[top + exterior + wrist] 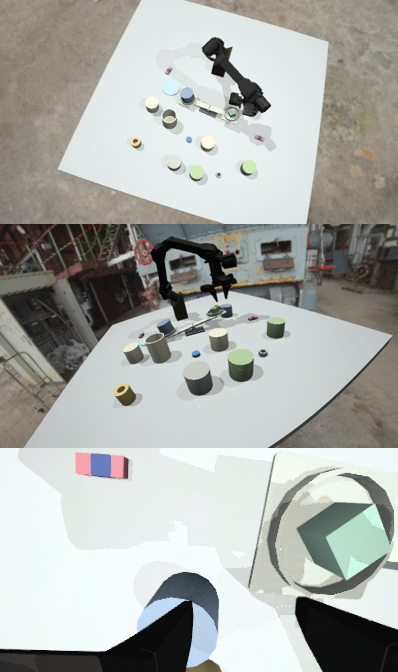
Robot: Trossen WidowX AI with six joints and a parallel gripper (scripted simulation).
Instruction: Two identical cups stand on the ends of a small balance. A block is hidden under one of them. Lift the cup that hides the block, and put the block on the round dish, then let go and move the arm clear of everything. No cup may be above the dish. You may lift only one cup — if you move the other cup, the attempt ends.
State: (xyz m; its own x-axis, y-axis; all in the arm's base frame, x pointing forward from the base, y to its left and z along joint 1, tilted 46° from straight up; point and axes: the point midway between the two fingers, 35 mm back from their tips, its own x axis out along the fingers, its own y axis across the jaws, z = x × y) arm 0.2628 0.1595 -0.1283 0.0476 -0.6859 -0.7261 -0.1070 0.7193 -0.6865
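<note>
My gripper tip is 60 mm to the left of the mint-green block, 30 mm short of it and 30 mm above it. The rest, counted from my gripper tip: small balance (180 mm to the right, 90 mm below, 30 mm ahead); blue disc (230 mm ahead, 220 mm to the right, 110 mm below); black ring (350 mm ahead, 110 mm below, 20 mm to the right).
</note>
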